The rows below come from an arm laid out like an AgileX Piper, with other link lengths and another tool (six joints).
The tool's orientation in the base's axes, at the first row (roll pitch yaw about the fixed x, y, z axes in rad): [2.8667 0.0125 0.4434]
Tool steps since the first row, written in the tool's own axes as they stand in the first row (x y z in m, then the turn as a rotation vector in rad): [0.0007 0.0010 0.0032 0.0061 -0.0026 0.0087]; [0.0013 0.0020 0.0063 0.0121 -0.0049 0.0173]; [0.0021 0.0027 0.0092 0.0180 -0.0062 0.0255]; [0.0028 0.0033 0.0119 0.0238 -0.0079 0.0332]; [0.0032 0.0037 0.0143 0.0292 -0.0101 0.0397]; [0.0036 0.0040 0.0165 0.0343 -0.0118 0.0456]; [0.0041 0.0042 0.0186 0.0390 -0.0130 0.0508]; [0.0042 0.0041 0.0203 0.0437 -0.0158 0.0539]
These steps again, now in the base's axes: [0.0014 -0.0014 -0.0028 0.0053 0.0027 -0.0092]; [0.0027 -0.0028 -0.0055 0.0107 0.0051 -0.0181]; [0.0040 -0.0037 -0.0081 0.0164 0.0067 -0.0264]; [0.0052 -0.0046 -0.0106 0.0217 0.0088 -0.0344]; [0.0059 -0.0054 -0.0128 0.0264 0.0114 -0.0413]; [0.0067 -0.0061 -0.0148 0.0309 0.0135 -0.0475]; [0.0074 -0.0065 -0.0168 0.0352 0.0153 -0.0529]; [0.0076 -0.0068 -0.0185 0.0386 0.0190 -0.0567]
